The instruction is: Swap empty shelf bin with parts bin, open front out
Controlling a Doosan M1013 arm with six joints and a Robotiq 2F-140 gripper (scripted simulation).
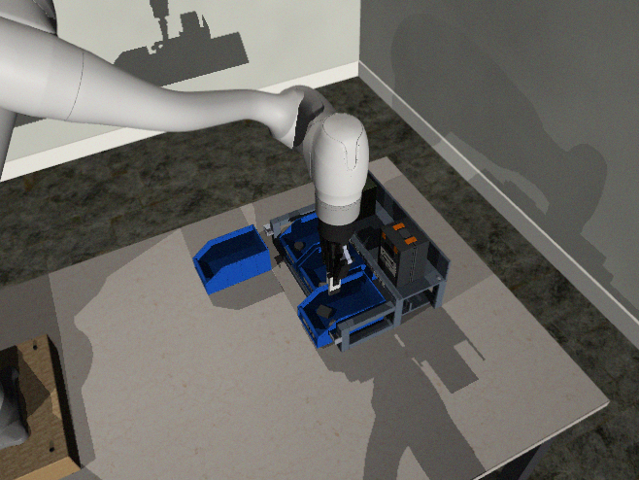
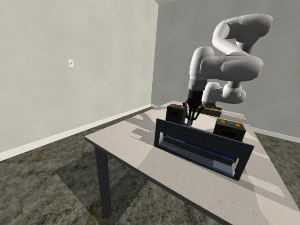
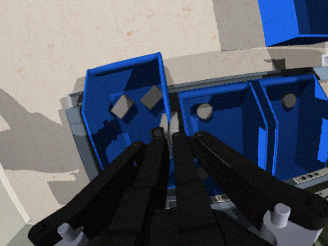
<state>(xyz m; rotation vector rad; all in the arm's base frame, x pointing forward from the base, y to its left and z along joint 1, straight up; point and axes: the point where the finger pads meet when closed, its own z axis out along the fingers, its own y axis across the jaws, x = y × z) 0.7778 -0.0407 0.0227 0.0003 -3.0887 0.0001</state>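
My gripper is now 90 mm short of the shelf's lower level, 70 mm to the right of it and 80 mm above it. The rest, counted from my hand: green box 150 mm ahead, 180 mm to the left, 60 mm above; shelf back panel 220 mm ahead, 70 mm to the left, 50 mm above.
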